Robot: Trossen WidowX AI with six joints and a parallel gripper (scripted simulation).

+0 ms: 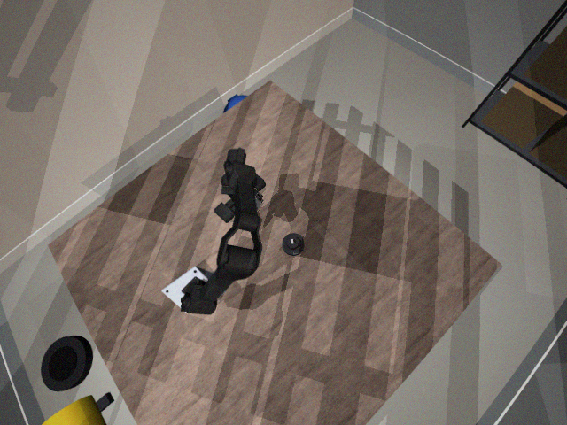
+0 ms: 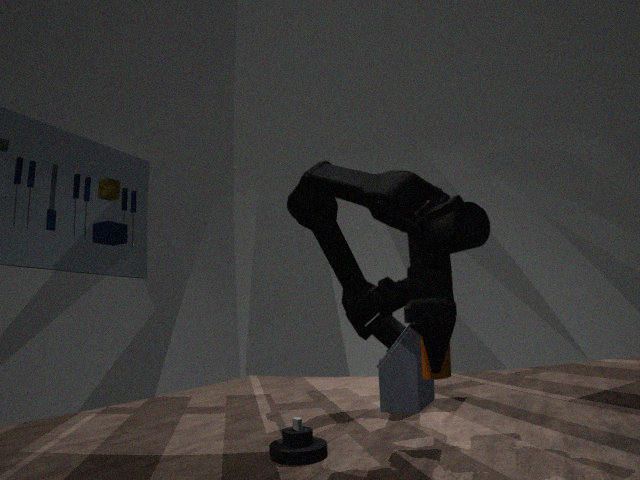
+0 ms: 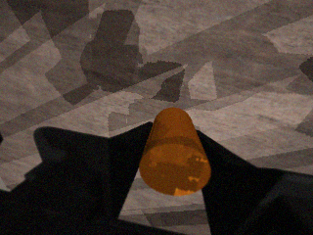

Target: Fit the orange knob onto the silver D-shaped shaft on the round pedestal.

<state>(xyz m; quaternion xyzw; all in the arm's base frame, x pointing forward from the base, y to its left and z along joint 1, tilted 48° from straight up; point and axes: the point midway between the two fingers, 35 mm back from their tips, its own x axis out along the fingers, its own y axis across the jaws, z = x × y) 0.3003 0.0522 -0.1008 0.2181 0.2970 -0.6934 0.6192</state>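
My gripper tip is now 20 cm to the left of the round black pedestal, 9 cm above it and 4 cm short of it. The rest, counted from my gripper tip: orange knob 3 cm above.
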